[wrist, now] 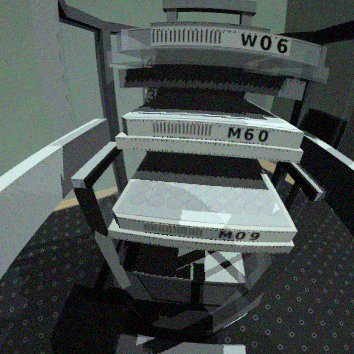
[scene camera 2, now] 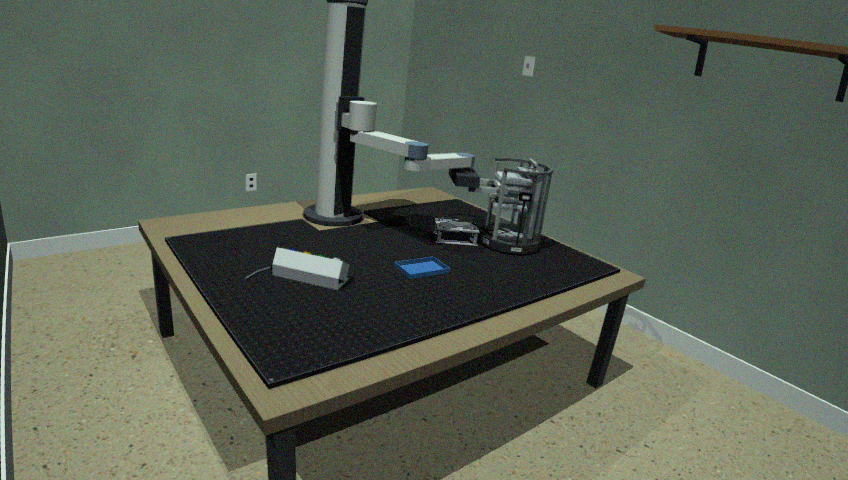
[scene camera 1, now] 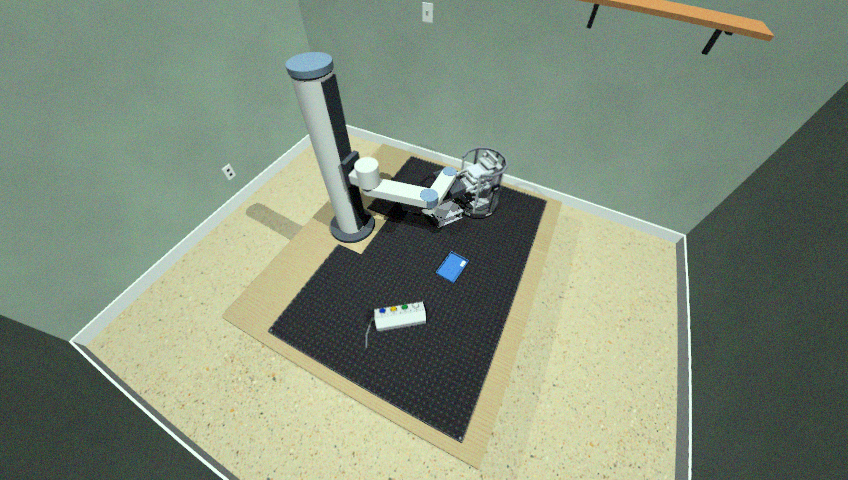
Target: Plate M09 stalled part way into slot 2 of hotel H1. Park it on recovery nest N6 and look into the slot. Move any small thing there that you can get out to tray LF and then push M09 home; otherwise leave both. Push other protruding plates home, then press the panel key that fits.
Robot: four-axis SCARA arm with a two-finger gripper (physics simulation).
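Places are measured from the arm's base along level axes (x up, y back, z right), in centimetres.
Where they show: gripper, fingertip midpoint: (wrist: pixel 200 135) (scene camera 1: pixel 473 177); arm's base at its link origin: (scene camera 2: pixel 332 216) (scene camera 1: pixel 352 225).
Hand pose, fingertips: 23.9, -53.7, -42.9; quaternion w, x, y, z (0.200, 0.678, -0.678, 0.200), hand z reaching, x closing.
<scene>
Things, the pixels of their centre, and the offset from my fingertips, as dx, dy, dz. Level surfaces: height alone.
- Plate M09 at the middle of its body: (wrist: pixel 201 165) (scene camera 2: pixel 504 194) (scene camera 1: pixel 474 180) -2.6, -0.7, -0.4
- Plate M60 at the middle of its body: (wrist: pixel 205 110) (scene camera 2: pixel 511 185) (scene camera 1: pixel 478 174) +1.0, -2.1, -2.4
- clear-sided plate W06 at the middle of its body: (wrist: pixel 210 61) (scene camera 2: pixel 513 177) (scene camera 1: pixel 479 169) +4.5, -2.1, -2.3
- blue tray at the middle of its body: (scene camera 2: pixel 422 267) (scene camera 1: pixel 452 267) -21.8, -8.6, +44.0
- white key panel at the middle of its body: (scene camera 2: pixel 311 264) (scene camera 1: pixel 400 314) -18.4, +1.9, +79.8
- black mat at its surface level: dx -22.6
My gripper (scene camera 1: pixel 461 180) (scene camera 2: pixel 490 185) (wrist: pixel 200 135) is open and empty in front of hotel H1 (scene camera 2: pixel 493 243) (wrist: pixel 108 80), its fingers on both sides of the plate stack. Plate M09 (wrist: pixel 200 205) is the lowest labelled plate in the wrist view and sticks out towards me. Plate M60 (wrist: pixel 200 134) is above it, and clear-sided plate W06 (wrist: pixel 225 44) is at the top. Both show their label fronts. Below M09 are dark gaps and a pale patch; I cannot tell a small thing there. The blue tray (scene camera 1: pixel 452 266) (scene camera 2: pixel 422 267) lies on the mat; its name is unreadable.
A low grey stand (scene camera 1: pixel 446 214) (scene camera 2: pixel 456 224) is beside the hotel, its label unreadable. The white key panel (scene camera 1: pixel 399 320) (scene camera 2: pixel 309 270) has blue, yellow, green and white keys. The arm's column (scene camera 1: pixel 326 142) (scene camera 2: pixel 333 118) rises behind the black mat (scene camera 1: pixel 416 368) (scene camera 2: pixel 297 333).
</scene>
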